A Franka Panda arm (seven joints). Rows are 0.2 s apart.
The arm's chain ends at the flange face. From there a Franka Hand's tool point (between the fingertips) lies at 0.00 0.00 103.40 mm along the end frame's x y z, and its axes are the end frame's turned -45 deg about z.
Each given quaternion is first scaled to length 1.
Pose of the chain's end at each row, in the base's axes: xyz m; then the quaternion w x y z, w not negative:
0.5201 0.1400 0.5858 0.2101 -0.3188 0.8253 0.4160
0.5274 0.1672 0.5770 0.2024 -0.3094 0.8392 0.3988
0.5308 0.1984 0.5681 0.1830 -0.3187 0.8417 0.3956
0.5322 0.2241 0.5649 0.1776 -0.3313 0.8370 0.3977
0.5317 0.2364 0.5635 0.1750 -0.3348 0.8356 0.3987
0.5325 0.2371 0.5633 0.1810 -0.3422 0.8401 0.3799
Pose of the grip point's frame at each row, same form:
0.5285 0.2249 0.5273 0.3533 -0.6104 0.6405 0.3039
0.5370 0.2494 0.5150 0.3396 -0.6070 0.6569 0.2910
0.5366 0.2793 0.5040 0.3205 -0.6165 0.6557 0.2955
0.5357 0.3051 0.5007 0.3163 -0.6264 0.6465 0.2995
0.5343 0.3174 0.4993 0.3143 -0.6291 0.6439 0.3014
0.5371 0.3159 0.4965 0.3126 -0.6377 0.6452 0.2817

